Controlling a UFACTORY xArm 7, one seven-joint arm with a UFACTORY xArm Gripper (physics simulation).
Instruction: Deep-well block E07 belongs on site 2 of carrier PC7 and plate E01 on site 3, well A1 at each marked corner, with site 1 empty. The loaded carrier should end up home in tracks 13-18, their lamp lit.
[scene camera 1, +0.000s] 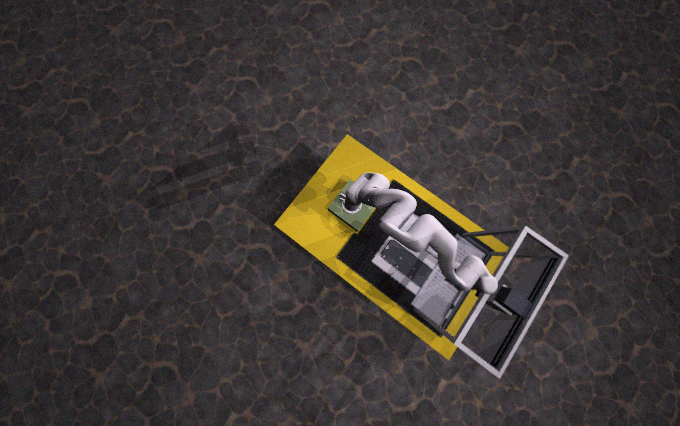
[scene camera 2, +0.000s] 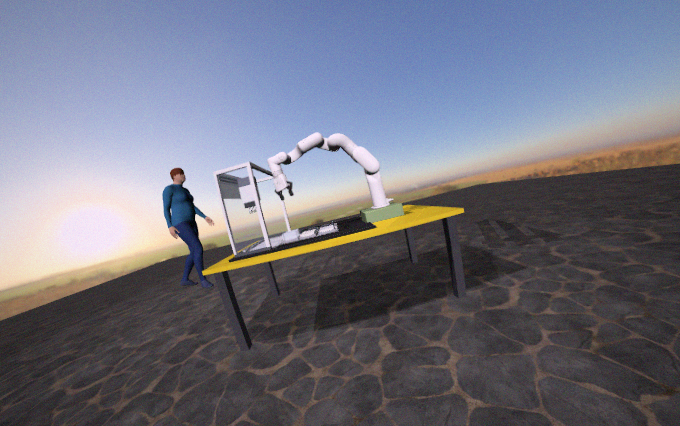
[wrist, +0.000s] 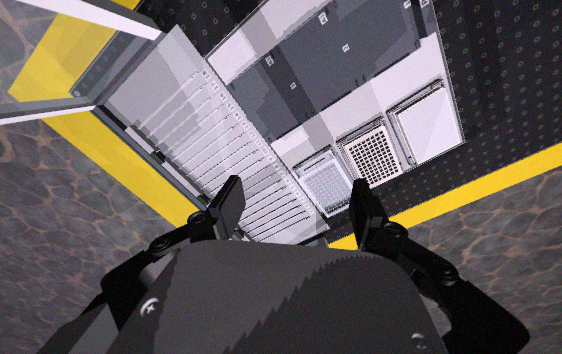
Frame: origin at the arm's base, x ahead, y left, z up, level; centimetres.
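Seen in the pictures: gripper, fingertip midpoint: (scene camera 2: 287, 198) (wrist: 295, 191); arm's base, link origin: (scene camera 1: 351, 204) (scene camera 2: 380, 206).
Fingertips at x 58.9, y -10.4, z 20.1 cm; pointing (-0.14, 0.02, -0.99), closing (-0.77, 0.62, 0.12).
Offsets run from my fingertips to a thing's top centre. "spot": to the spot under its first point. Level surfaces: height alone.
Carrier PC7 @(dx -10.5, dy -3.8, dz -23.3 cm) (wrist: 370, 30) (scene camera 1: 401, 253) is a dark grey plate lying on the white staging board beside the track deck; its sites 1 and 2 show bare, and its far end is cut off in the wrist view. A block with square openings @(dx -8.7, dy +17.3, dz -23.7 cm) (wrist: 375, 157), likely E07, stands in the middle of a row of three. A clear finely gridded plate @(dx +1.9, dy +15.7, dz -21.0 cm) (wrist: 327, 186) is nearer the deck, and a plain white-topped piece @(dx -19.8, dy +18.4, dz -23.7 cm) (wrist: 431, 125) is at the other end; name labels are unreadable. The numbered track deck @(dz -26.3 cm) (wrist: 172, 105) (scene camera 1: 436, 301) holds no carrier. My gripper (wrist: 295, 191) (scene camera 2: 286, 193) is open and empty, high above the deck.
A white-edged frame (scene camera 1: 479, 319) (scene camera 2: 256, 205) stands over the deck end of the yellow table @(dz -27.6 cm) (scene camera 1: 346, 150) (scene camera 2: 431, 213). Small dark green pieces @(spot: dx +25.6, dy -13.3, dz -24.3 cm) (wrist: 158, 156) line the deck's outer edge; none looks lit. A person (scene camera 2: 179, 205) stands beyond the frame.
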